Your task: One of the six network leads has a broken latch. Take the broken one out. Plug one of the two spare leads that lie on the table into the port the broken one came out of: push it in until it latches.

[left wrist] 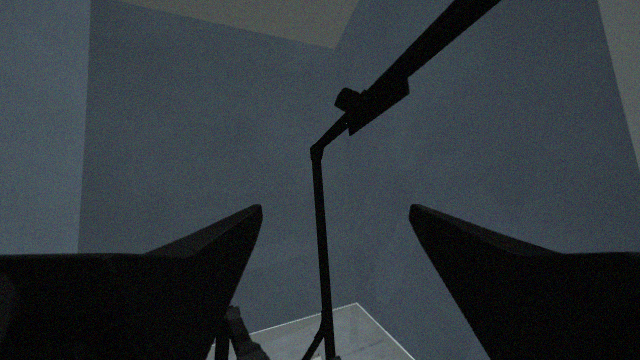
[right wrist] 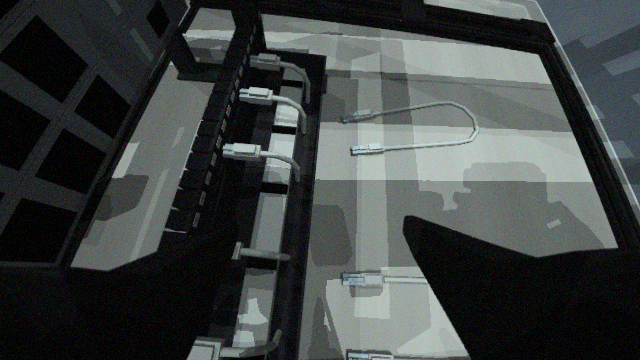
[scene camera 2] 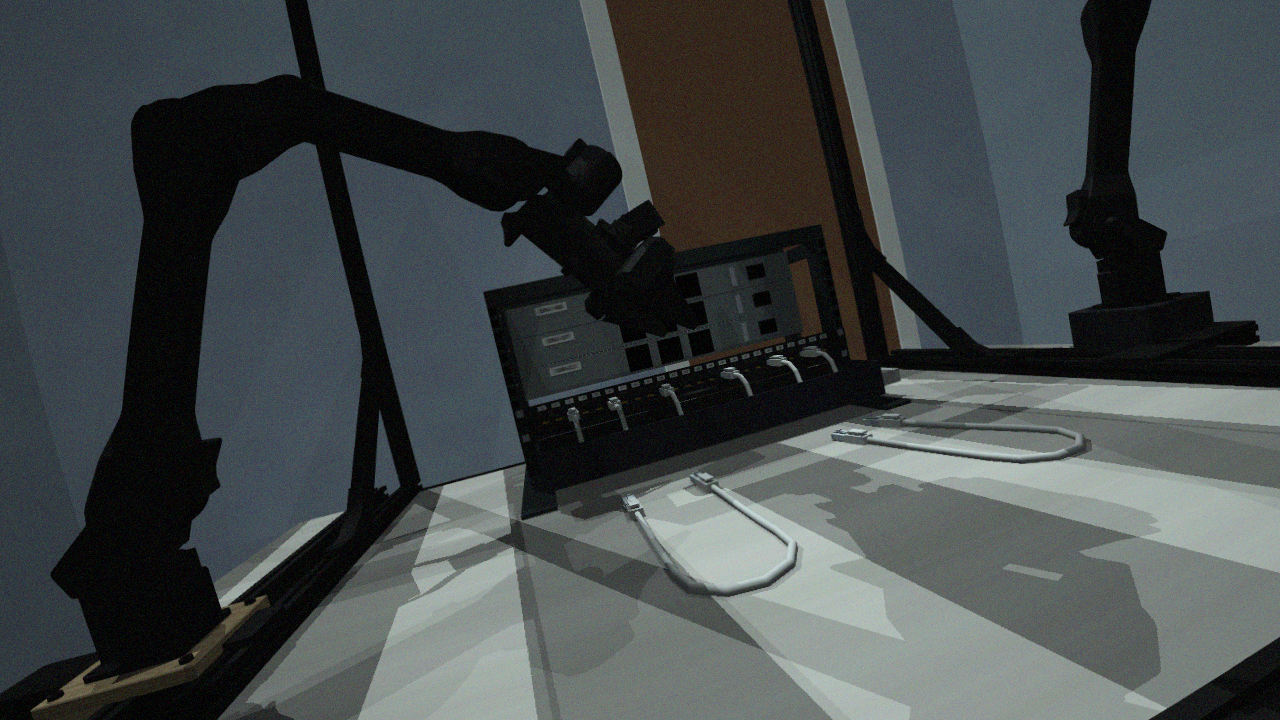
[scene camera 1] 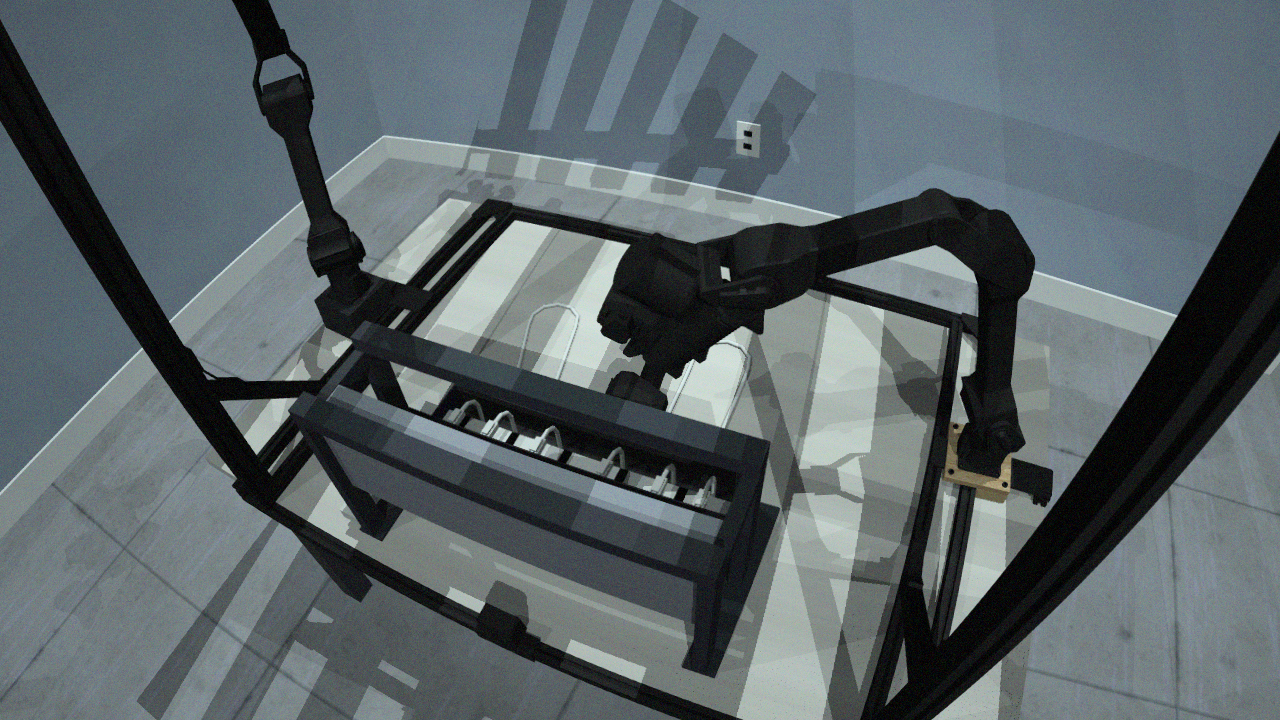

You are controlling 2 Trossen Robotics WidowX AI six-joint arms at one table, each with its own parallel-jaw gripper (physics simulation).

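Frame: origin at the left arm's base, x ahead, y left, z up, level; centimetres.
Where they show: left gripper, fingertip midpoint: (left wrist: pixel 335 211); right gripper, fingertip midpoint: (right wrist: pixel 321 225) (scene camera 2: pixel 680 330) (scene camera 1: pixel 614 382); left arm's base, origin of the base link: (scene camera 2: pixel 1135 302) (scene camera 1: pixel 350 289); right arm's base, origin of the base link: (scene camera 2: pixel 163 645) (scene camera 1: pixel 979 455).
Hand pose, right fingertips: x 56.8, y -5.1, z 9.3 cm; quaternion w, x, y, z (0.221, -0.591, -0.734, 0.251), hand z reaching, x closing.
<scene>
Each offset is from my right fingertips to the top centre of the thing. "pt": to the spot under its first point.
Several white network leads (scene camera 1: pixel 550 438) @[pt dx +2.3, dy -5.9, dz -7.3 cm] (scene camera 2: pixel 666 392) @[dx -6.9, dy -9.1, dz -6.5 cm] (right wrist: pixel 245 150) sit plugged in a row along the rack @[dx -2.0, dy -12.6, dz +10.2 cm] (scene camera 1: pixel 537 474) (scene camera 2: pixel 832 286). I cannot tell which latch is broken. One U-shaped spare lead (scene camera 1: pixel 574 335) (scene camera 2: pixel 1078 443) (right wrist: pixel 425 145) lies on the table. The other spare lead (scene camera 1: pixel 747 367) (scene camera 2: pixel 792 548) (right wrist: pixel 362 279) lies nearer my right gripper, partly hidden by a finger in the right wrist view. My right gripper (scene camera 1: pixel 637 389) (scene camera 2: pixel 675 329) (right wrist: pixel 321 225) is open and empty, in front of the rack and above the row. My left gripper (left wrist: pixel 335 211) is open and empty, raised away from the table.
The rack's upper panels @[pt dx +14.3, dy -16.7, dz +2.3 cm] (scene camera 2: pixel 559 340) stand above the port row. Its top bar @[pt dx -1.8, dy -10.8, dz +10.2 cm] (scene camera 1: pixel 537 380) crosses in front of my right gripper in scene camera 1. Black frame rails (scene camera 1: pixel 572 223) (scene camera 2: pixel 295 617) edge the table. A dark post (left wrist: pixel 322 240) shows between the left fingers.
</scene>
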